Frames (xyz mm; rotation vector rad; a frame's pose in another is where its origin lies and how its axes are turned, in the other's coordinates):
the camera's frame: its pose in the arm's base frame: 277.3 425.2 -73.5 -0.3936 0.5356 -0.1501
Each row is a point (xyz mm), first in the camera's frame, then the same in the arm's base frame.
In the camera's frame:
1: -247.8 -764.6 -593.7
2: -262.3 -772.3 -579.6
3: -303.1 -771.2 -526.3
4: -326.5 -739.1 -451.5
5: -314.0 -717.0 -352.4
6: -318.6 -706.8 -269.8
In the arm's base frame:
1: -273.0 -407.7 -117.7
2: -278.3 -406.7 -96.7
3: -285.0 -378.5 -36.1
4: -264.6 -319.2 20.8
5: -201.3 -269.8 84.1
6: -161.5 -232.5 147.2

